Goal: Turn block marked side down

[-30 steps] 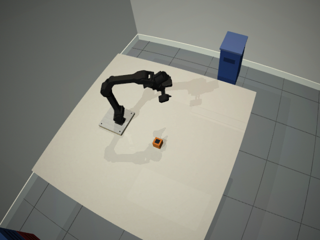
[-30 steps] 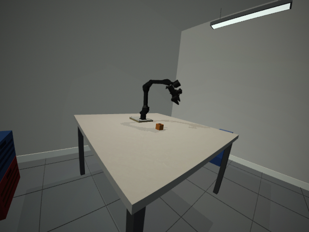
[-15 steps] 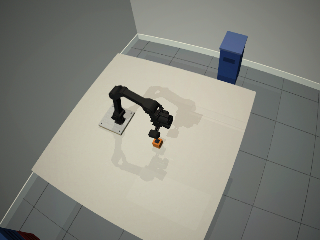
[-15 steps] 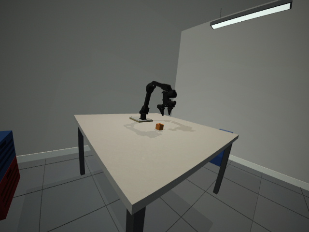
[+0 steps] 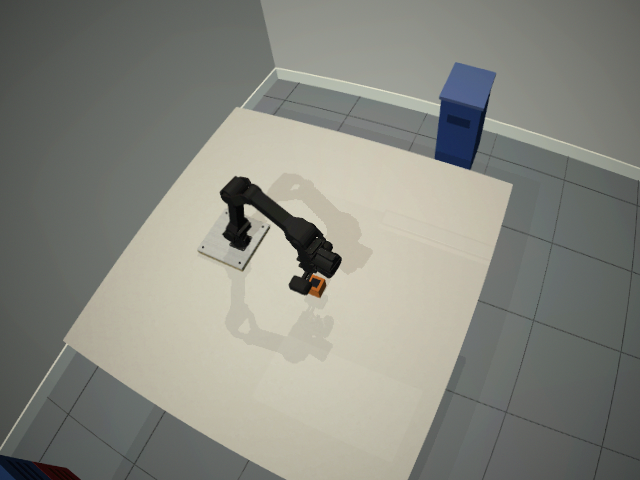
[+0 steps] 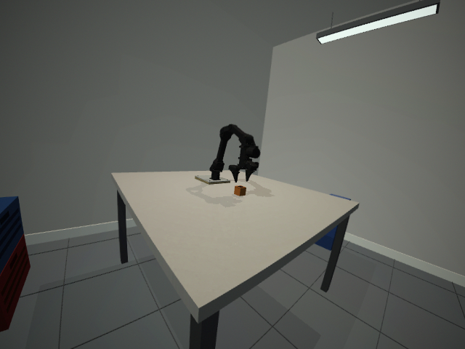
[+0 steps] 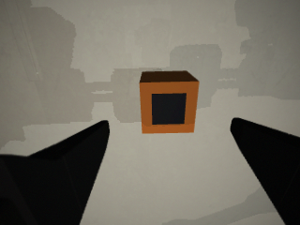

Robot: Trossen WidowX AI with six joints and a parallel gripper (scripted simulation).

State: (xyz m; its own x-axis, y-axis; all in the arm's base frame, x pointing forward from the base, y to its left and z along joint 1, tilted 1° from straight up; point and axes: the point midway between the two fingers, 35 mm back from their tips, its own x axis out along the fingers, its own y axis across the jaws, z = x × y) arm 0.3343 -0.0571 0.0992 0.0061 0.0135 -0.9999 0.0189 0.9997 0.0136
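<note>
The orange block lies 4 cm below my gripper tip.
</note>
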